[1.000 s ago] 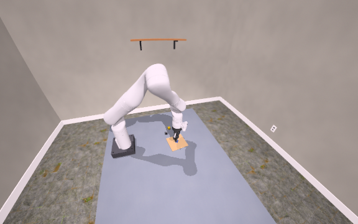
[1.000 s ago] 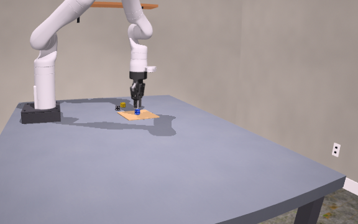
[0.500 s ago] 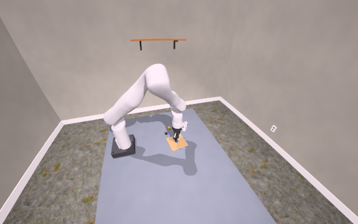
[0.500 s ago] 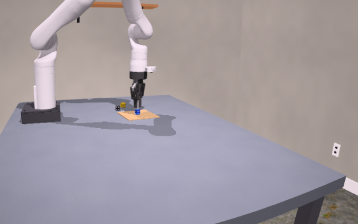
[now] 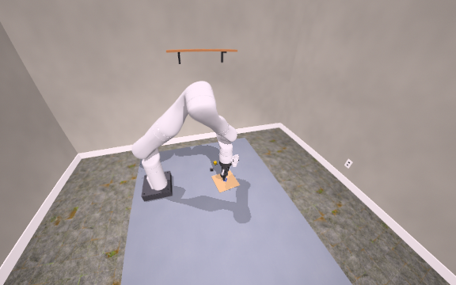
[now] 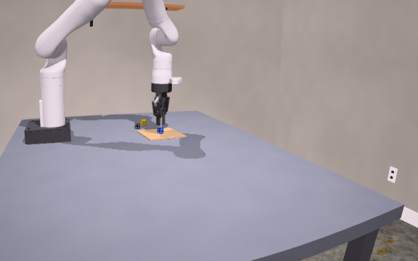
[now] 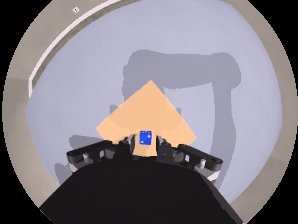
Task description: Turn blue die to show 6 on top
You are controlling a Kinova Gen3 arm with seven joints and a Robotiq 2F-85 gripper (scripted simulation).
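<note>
The blue die lies 4 cm below my hand. Round my hand: black die: 7 cm behind, 11 cm to the left, 4 cm below; mat: 5 cm below; yellow die: 4 cm behind, 17 cm to the left, 4 cm below.
</note>
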